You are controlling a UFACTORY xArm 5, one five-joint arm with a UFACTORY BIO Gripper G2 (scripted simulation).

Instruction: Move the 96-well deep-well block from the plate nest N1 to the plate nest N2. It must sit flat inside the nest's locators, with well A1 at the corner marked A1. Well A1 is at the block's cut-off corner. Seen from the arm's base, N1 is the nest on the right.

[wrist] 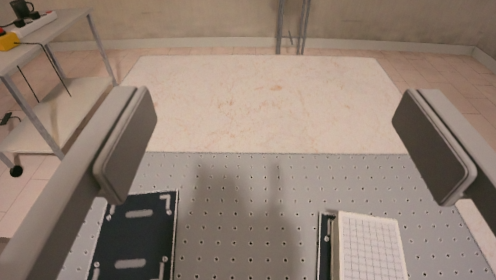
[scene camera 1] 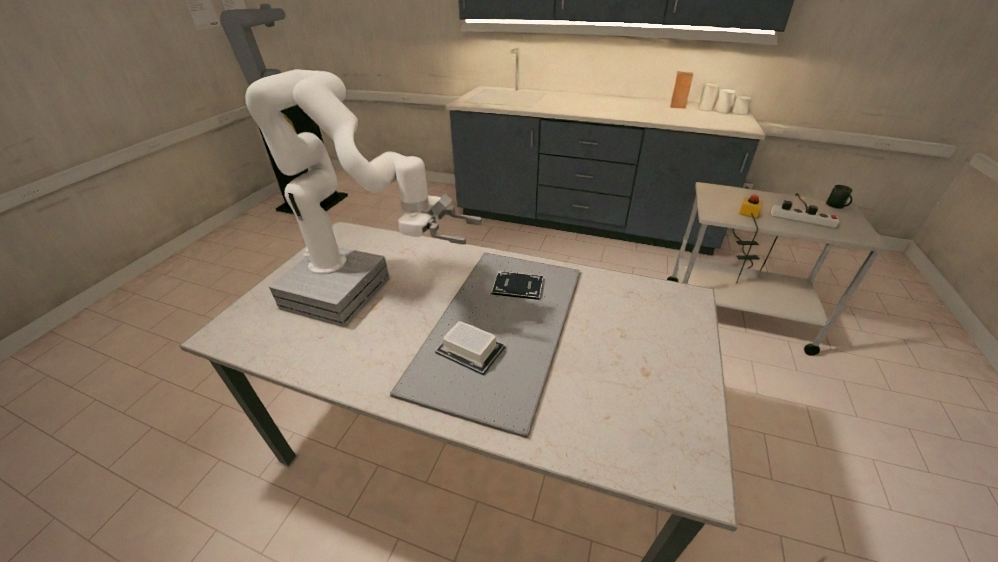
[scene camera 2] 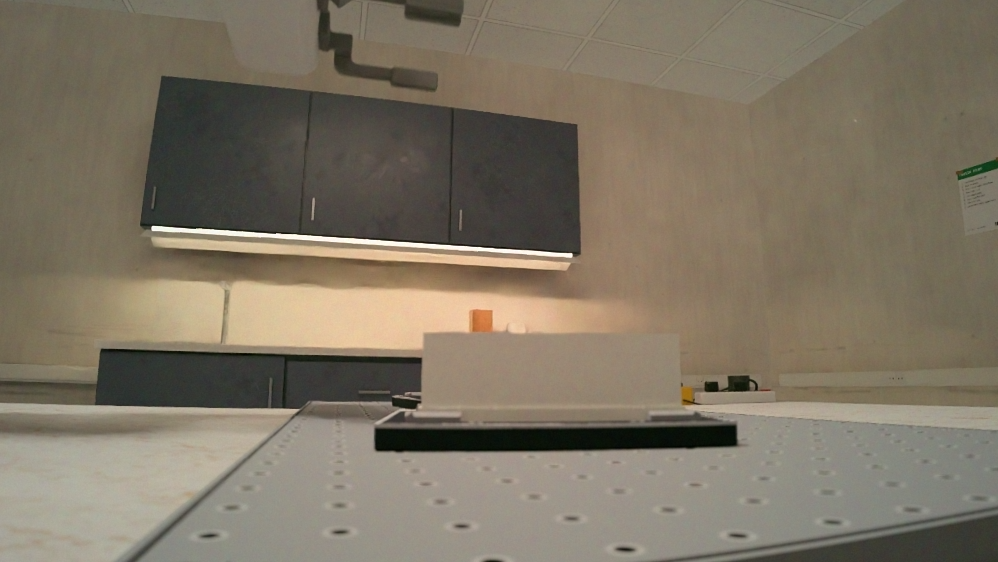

Scene:
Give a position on a black plate nest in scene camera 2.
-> At 699,436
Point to a white 96-well deep-well block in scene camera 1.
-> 473,344

